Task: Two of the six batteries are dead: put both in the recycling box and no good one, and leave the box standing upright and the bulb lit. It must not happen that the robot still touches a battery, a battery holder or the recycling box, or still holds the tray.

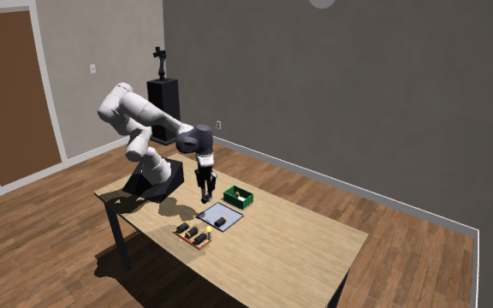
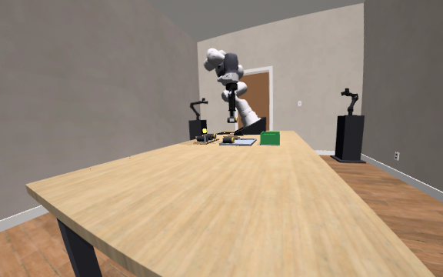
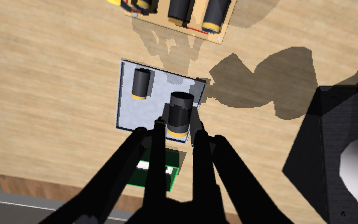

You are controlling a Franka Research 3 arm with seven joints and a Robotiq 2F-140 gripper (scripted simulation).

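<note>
Now: the green recycling box 50 mm ahead of my hand, 230 mm to the left of it and 140 mm below it. The rest, counted from my hand: bulb: 120 mm ahead, 140 mm to the right, 80 mm below; then grey tray: 50 mm ahead, 50 mm to the left, 160 mm below.
</note>
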